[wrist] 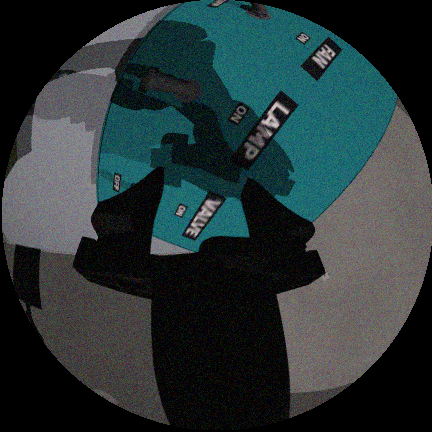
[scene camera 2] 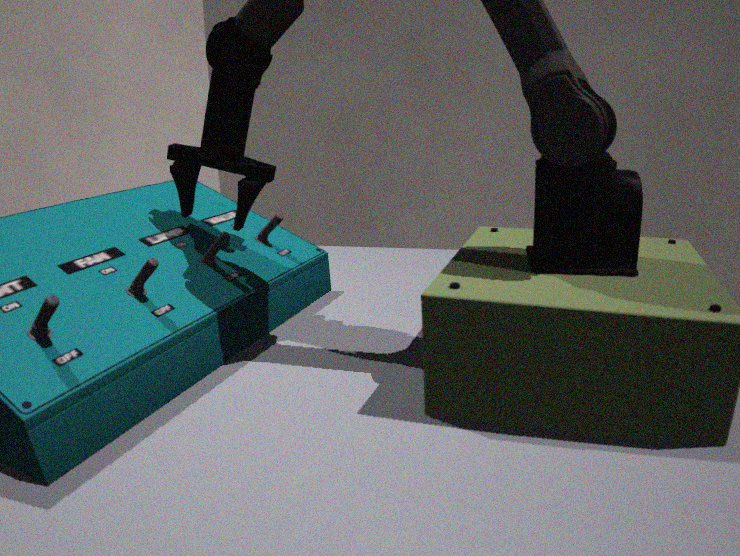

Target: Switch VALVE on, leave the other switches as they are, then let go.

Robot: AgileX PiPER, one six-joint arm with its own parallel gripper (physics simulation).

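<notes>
The VALVE switch lever (scene camera 2: 270, 231) stands at the far right end of the teal panel (scene camera 2: 35, 221) (wrist: 340, 115). It leans up and right in the scene view, toward the side of its OFF label. In the wrist view the lever is hidden, probably behind the left finger; the VALVE label (scene camera 2: 221, 217) (wrist: 204, 216) shows between the fingers. My gripper (scene camera 2: 212, 221) (wrist: 204, 180) is open, above the panel between the LAMP and VALVE labels. In the scene view its right fingertip is left of the VALVE lever, apart from it.
The LAMP lever (scene camera 2: 215, 248) (wrist: 170, 86) stands close to the gripper, in the arm's shadow. The FAN lever (scene camera 2: 143, 278) and BATT lever (scene camera 2: 44, 319) stand farther left in the scene view. The arm's base stands on a green block (scene camera 2: 574, 370).
</notes>
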